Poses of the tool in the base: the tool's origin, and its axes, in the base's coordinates. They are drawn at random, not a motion.
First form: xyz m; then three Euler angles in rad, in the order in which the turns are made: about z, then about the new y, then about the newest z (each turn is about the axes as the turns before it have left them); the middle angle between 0 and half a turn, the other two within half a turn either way.
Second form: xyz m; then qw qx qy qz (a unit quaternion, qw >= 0). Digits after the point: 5 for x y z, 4 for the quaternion.
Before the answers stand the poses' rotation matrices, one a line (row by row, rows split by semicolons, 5 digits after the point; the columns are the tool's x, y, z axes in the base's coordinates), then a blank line. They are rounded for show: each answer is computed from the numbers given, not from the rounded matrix.
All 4 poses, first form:
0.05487 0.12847 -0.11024 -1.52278 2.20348 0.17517
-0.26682 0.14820 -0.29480 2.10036 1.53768 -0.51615
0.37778 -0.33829 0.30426 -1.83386 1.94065 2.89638
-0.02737 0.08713 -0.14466 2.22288 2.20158 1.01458
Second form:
0.14613 0.98851 0.03871; 0.58996 -0.05567 -0.80551; -0.79410 0.14054 -0.59131
0.41139 -0.75885 -0.50488; 0.27417 -0.42525 0.86255; -0.86925 -0.49326 0.03311
0.14322 -0.95953 -0.24246; -0.40173 0.16753 -0.90030; 0.90449 0.22635 -0.36148
-0.48604 -0.72360 -0.49007; -0.76287 0.07771 0.64187; -0.42638 0.68583 -0.58978

0.05487 0.12847 -0.11024 0.3533 0.6695 0.5894 -0.2821
-0.26682 0.14820 -0.29480 0.5048 -0.6715 0.1805 0.5116
0.37778 -0.33829 0.30426 0.4872 0.5782 -0.5886 0.2863
-0.02737 0.08713 -0.14466 0.0217 0.5065 -0.7337 -0.4524

